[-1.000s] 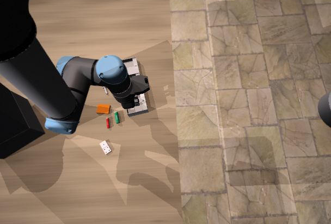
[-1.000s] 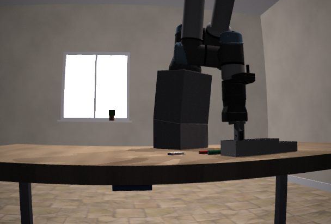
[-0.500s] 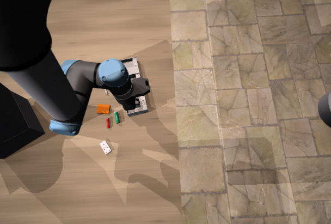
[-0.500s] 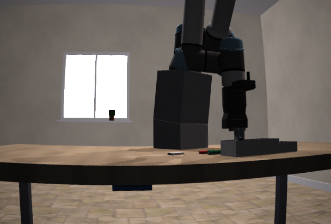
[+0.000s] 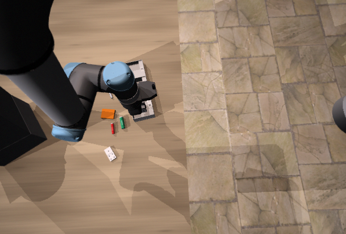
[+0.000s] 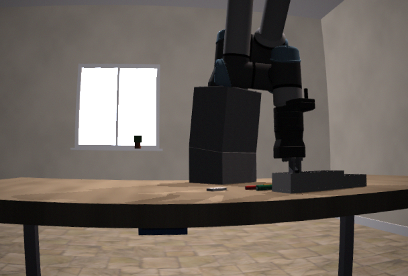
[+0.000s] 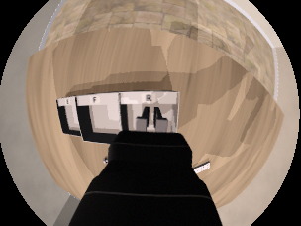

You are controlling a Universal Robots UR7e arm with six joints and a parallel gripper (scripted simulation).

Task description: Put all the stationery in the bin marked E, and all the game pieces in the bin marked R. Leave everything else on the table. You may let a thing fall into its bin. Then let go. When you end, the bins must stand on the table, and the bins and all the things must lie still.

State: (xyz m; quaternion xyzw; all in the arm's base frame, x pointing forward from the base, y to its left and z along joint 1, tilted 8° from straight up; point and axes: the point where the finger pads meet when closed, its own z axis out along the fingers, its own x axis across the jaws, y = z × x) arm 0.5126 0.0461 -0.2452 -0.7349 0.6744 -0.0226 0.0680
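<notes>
The tray lies 9 cm to the left of my hand, 2 cm behind it and 1 cm below it. Round my hand: green marker: 9 cm behind, 4 cm to the right, 3 cm below; then nut: 9 cm behind, 7 cm to the left, 3 cm below; then red marker: 13 cm behind, 6 cm to the right, 3 cm below.
</notes>
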